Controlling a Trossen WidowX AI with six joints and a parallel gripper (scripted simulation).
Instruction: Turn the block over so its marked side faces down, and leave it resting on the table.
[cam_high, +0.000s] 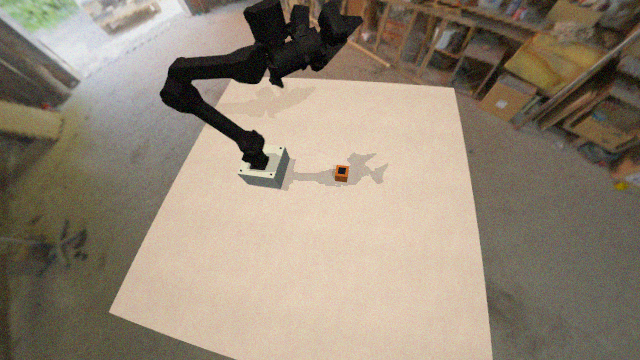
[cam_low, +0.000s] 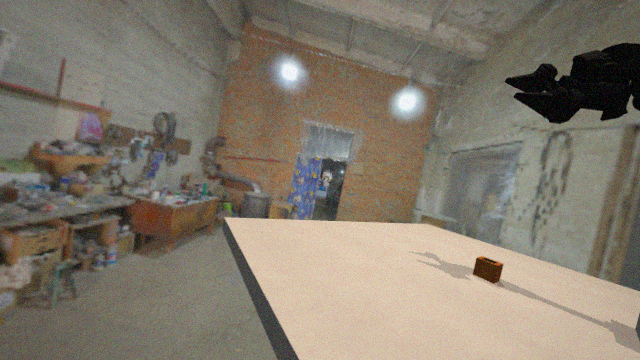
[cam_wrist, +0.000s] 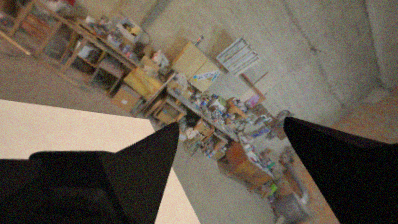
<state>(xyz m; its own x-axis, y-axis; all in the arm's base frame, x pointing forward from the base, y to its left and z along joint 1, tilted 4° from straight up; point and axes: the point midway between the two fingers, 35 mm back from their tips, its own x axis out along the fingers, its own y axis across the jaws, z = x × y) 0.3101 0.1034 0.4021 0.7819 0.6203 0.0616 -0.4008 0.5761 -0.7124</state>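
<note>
Now: the orange block 46 cm below my gripper tip, 13 cm to the right of it and 1 cm behind it.
</note>
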